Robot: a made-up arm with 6 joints. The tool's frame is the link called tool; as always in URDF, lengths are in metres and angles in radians.
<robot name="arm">
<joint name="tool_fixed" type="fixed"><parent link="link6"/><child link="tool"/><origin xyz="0.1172 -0.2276 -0.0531" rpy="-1.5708 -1.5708 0"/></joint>
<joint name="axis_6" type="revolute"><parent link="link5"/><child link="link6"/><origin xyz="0.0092 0.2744 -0.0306" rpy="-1.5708 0 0"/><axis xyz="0 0 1"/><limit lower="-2.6" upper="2.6"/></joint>
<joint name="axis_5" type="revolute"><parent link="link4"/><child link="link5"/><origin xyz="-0.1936 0.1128 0.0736" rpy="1.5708 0 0"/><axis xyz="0 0 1"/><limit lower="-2.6" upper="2.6"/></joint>
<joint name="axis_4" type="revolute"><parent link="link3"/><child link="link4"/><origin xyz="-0.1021 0.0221 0.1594" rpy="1.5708 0 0"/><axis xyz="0 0 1"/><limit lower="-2.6" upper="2.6"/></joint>
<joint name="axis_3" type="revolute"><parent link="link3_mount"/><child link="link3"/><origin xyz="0.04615 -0.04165 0.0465" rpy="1.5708 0 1.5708"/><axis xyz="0 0 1"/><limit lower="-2.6" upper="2.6"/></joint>
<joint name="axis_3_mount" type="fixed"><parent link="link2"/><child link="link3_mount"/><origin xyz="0.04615 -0.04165 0.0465" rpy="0 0 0"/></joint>
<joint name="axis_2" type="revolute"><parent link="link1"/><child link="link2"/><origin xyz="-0.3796 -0.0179 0.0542" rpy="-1.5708 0 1.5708"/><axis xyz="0 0 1"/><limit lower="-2.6" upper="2.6"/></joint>
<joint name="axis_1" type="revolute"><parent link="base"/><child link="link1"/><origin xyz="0 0 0.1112" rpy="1.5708 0 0"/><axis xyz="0 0 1"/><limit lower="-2.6" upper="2.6"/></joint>
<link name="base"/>
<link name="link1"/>
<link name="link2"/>
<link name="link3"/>
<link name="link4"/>
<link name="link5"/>
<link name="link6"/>
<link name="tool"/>
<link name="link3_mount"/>
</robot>
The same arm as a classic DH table. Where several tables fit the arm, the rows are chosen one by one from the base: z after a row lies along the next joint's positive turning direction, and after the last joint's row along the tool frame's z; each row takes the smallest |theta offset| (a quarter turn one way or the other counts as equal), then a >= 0, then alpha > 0; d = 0 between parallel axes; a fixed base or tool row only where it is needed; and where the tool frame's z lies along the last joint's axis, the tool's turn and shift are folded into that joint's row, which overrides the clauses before.
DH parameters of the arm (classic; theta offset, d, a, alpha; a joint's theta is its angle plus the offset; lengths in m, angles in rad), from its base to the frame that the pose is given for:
base (fixed): 0 0.1112 0 1.5708
axis_1: -1.5708 0.0542 0.0179 1.5708
axis_2: 1.5708 0.4726 0.0833 -1.5708
axis_3: 0 0.2517 0.1021 -1.5708
axis_4: 0 0.0515 0.1936 -1.5708
axis_5: 0 -0.1434 -0.0092 1.5708
axis_6: 0 0.2213 -0.1172 1.5708
tool (fixed): 1.5708 -0.2276 0 0
Joint limits (rad, base to tool): -2.6..2.6 -2.6..2.6 -2.6..2.6 -2.6..2.6 -2.6..2.6 -2.6..2.6

